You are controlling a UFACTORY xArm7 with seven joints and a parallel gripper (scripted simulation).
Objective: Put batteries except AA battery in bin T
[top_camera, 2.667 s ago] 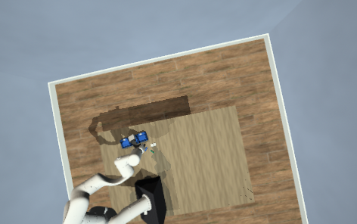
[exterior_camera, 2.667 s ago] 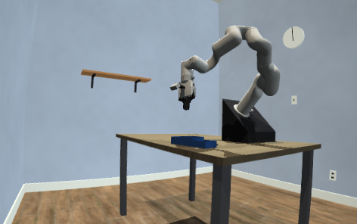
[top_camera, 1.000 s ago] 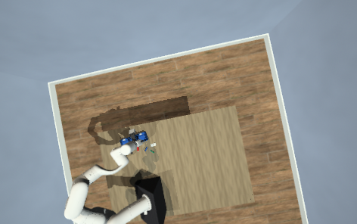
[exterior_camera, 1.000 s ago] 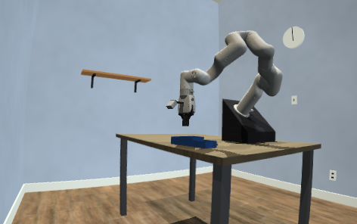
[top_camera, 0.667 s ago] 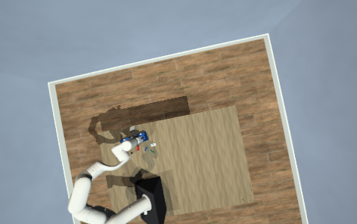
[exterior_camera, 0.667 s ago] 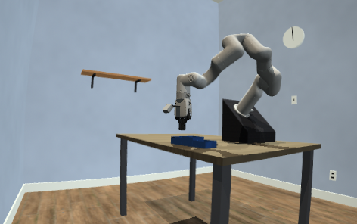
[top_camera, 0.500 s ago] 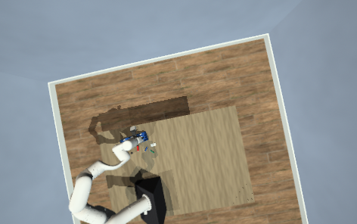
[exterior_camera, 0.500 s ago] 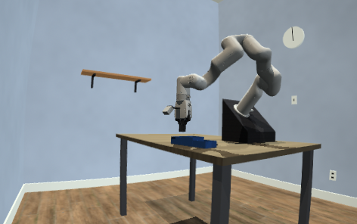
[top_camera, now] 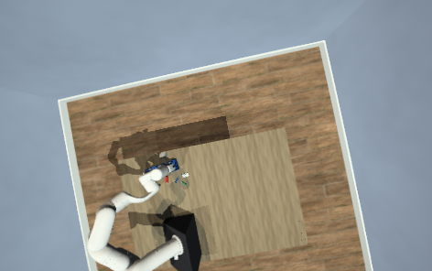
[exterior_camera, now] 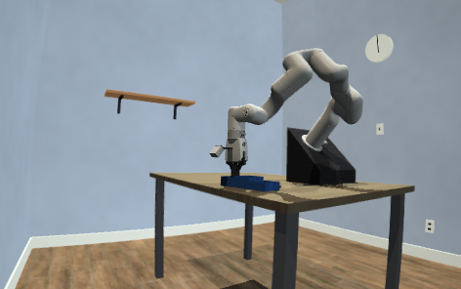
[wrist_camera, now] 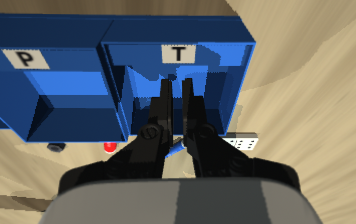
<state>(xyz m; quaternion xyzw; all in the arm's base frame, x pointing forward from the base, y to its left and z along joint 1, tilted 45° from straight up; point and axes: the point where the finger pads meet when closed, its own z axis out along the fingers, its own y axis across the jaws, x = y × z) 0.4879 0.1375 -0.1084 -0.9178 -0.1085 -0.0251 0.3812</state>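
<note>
My gripper is now 80 mm to the right of the blue bin, 30 mm above it and 10 mm past it. The rest, counted from my hand: red battery: 100 mm behind, 60 mm to the left, 40 mm below; small blue battery: 120 mm behind, 40 mm below, 20 mm to the right; white domino: 90 mm to the right, 90 mm behind, 40 mm below.
</note>
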